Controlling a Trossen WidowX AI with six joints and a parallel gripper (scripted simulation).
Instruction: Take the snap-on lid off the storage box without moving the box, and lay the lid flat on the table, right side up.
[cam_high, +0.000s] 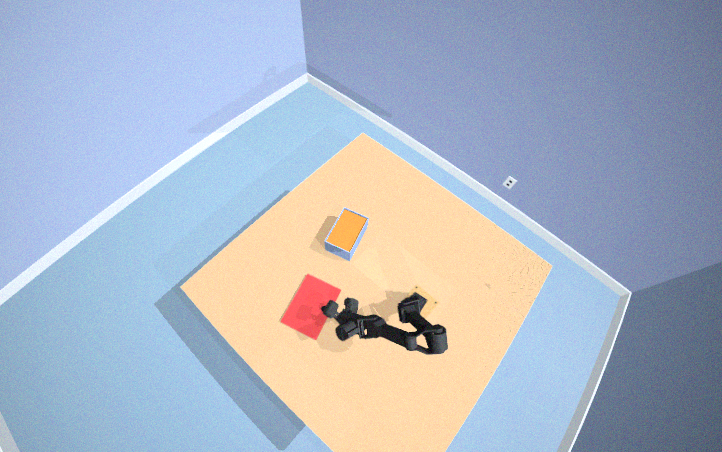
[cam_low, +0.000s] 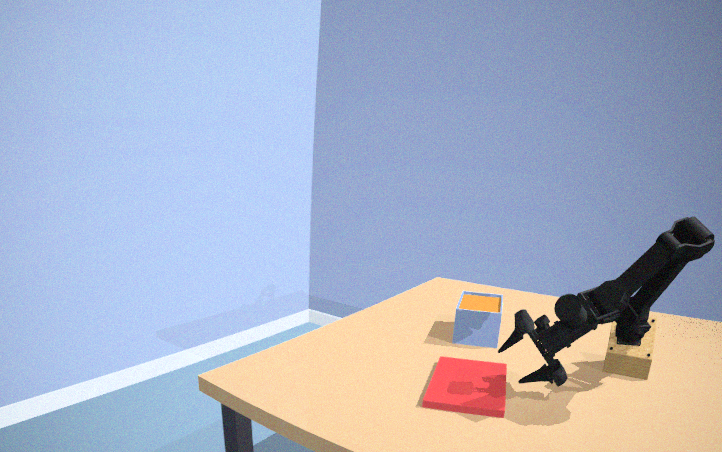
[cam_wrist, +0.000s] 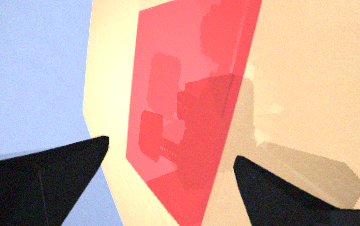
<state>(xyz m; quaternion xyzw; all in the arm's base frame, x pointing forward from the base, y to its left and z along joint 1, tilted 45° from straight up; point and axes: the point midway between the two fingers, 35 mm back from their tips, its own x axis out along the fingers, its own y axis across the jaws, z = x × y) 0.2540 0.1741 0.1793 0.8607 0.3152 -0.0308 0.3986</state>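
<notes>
My gripper tip is now 80 mm short of the red lid, 50 mm above it and 10 mm to the right of it. The rest, counted from my gripper tip: blue storage box: 340 mm to the right, 160 mm ahead, 10 mm below.
</notes>
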